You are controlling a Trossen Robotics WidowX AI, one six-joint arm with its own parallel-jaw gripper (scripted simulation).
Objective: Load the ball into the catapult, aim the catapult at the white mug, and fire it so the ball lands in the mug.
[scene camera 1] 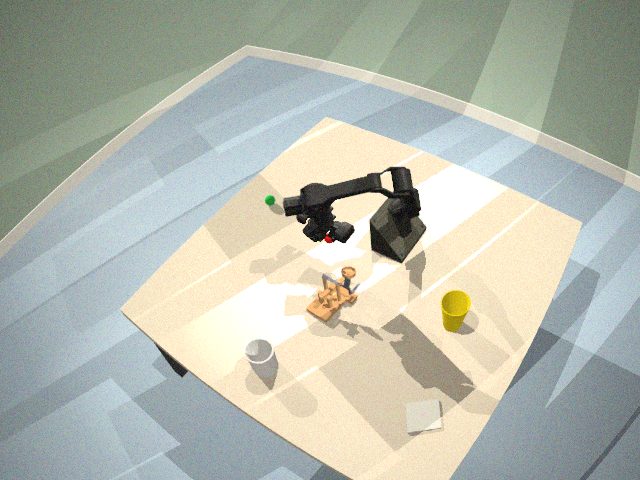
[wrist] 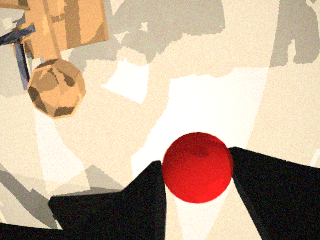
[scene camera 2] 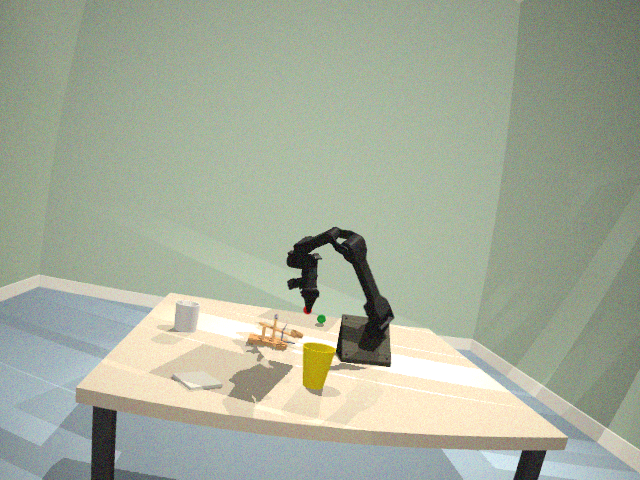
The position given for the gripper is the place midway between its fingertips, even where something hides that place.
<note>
The gripper (scene camera 1: 329,239) carries a red ball (wrist: 197,167). Also in view: a wooden catapult (scene camera 1: 327,303), a white mug (scene camera 1: 259,352) and a yellow cup (scene camera 2: 317,358).
The wooden catapult also shows in scene camera 2 (scene camera 2: 281,343). The white mug also shows in scene camera 2 (scene camera 2: 187,312). The yellow cup shows as well in scene camera 1 (scene camera 1: 455,304). The wrist view misses the white mug: it is out of frame. The wrist view misses the yellow cup: it is out of frame.
</note>
